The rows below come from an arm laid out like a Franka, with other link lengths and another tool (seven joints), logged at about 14 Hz.
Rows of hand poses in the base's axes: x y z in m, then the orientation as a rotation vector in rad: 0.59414, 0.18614, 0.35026, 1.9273, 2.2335, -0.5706; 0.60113, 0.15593, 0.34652, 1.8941, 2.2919, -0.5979; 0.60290, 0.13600, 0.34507, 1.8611, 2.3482, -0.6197; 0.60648, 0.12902, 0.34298, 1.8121, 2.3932, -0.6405; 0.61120, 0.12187, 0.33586, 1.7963, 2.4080, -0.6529; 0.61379, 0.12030, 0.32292, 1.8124, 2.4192, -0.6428; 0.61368, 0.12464, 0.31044, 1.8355, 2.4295, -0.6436; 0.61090, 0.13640, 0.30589, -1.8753, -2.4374, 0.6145; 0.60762, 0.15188, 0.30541, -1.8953, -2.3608, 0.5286; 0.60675, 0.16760, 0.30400, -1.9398, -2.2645, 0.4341; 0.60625, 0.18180, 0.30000, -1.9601, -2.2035, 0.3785; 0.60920, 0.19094, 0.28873, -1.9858, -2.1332, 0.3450; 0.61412, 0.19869, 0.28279, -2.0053, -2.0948, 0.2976; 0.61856, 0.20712, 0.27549, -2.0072, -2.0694, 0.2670; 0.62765, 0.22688, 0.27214, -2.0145, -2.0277, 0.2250
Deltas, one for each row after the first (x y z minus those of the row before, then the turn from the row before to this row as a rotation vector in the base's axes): 0.00699, -0.03021, -0.00374, 0.0096, 0.0382, 0.0345; 0.00177, -0.01993, -0.00145, 0.0115, 0.0347, 0.0333; 0.00358, -0.00698, -0.00209, 0.0000, 0.0232, 0.0398; 0.00472, -0.00715, -0.00712, -0.0018, 0.0110, 0.0124; 0.00259, -0.00157, -0.01294, 0.0162, 0.0065, -0.0070; -0.00011, 0.00434, -0.01248, 0.0139, 0.0142, -0.0122; -0.00278, 0.01176, -0.00455, 0.0363, 0.0109, -0.0237; -0.00328, 0.01548, -0.00048, 0.0712, 0.0129, -0.0524; -0.00087, 0.01572, -0.00141, 0.0723, 0.0036, -0.0742; -0.00050, 0.01420, -0.00400, 0.0458, 0.0054, -0.0444; 0.00295, 0.00914, -0.01127, 0.0332, 0.0138, -0.0507; 0.00492, 0.00775, -0.00594, 0.0313, -0.0073, -0.0327; 0.00444, 0.00843, -0.00730, 0.0257, 0.0007, -0.0171; 0.00909, 0.01976, -0.00335, 0.0352, 0.0015, -0.0293
